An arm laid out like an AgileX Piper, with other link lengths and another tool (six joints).
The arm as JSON. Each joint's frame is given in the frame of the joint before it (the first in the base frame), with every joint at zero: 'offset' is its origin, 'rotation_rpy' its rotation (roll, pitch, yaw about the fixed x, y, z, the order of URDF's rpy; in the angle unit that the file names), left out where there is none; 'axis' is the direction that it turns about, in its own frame. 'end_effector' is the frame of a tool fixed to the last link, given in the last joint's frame.
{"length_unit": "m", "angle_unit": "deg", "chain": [
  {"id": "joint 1", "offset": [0.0, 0.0, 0.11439], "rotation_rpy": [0.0, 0.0, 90.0], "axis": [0.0, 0.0, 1.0]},
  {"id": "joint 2", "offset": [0.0, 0.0, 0.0], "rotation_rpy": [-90.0, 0.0, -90.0], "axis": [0.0, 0.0, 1.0]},
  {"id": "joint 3", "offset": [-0.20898, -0.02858, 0.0], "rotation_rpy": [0.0, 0.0, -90.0], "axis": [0.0, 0.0, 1.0]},
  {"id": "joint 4", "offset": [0.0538, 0.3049, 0.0], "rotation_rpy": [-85.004, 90.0, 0.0], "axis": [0.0, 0.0, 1.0]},
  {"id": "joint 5", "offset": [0.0, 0.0, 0.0], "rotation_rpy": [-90.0, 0.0, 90.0], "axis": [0.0, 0.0, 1.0]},
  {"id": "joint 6", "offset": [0.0, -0.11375, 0.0], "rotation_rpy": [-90.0, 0.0, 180.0], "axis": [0.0, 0.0, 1.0]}
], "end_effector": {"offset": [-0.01, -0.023, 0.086], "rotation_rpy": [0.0, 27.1, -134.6]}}
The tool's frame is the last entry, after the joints.
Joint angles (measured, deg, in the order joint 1, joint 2, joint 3, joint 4, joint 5, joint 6), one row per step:
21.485, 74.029, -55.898, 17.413, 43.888, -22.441
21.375, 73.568, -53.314, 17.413, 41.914, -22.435
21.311, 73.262, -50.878, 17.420, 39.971, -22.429
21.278, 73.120, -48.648, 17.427, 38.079, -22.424
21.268, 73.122, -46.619, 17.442, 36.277, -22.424
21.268, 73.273, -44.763, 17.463, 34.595, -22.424
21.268, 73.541, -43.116, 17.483, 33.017, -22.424
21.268, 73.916, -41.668, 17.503, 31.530, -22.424
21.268, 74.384, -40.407, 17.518, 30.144, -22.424
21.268, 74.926, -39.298, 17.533, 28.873, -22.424
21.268, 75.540, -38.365, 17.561, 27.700, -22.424
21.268, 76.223, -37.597, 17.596, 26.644, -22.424
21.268, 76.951, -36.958, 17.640, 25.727, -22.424
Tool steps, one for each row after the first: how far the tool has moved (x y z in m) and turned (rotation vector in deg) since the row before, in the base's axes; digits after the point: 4 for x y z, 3 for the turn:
-0.0025, -0.0032, -0.0121, -0.220, 0.172, -0.688
-0.0026, -0.0030, -0.0121, -0.244, 0.202, -0.629
-0.0026, -0.0027, -0.0117, -0.261, 0.203, -0.577
-0.0026, -0.0025, -0.0113, -0.276, 0.227, -0.521
-0.0027, -0.0025, -0.0111, -0.308, 0.312, -0.474
-0.0026, -0.0023, -0.0104, -0.315, 0.317, -0.440
-0.0024, -0.0022, -0.0098, -0.315, 0.312, -0.409
-0.0022, -0.0021, -0.0092, -0.319, 0.313, -0.375
-0.0022, -0.0020, -0.0087, -0.324, 0.345, -0.340
-0.0020, -0.0018, -0.0080, -0.305, 0.341, -0.316
-0.0018, -0.0016, -0.0075, -0.295, 0.362, -0.287
-0.0018, -0.0015, -0.0070, -0.291, 0.416, -0.254

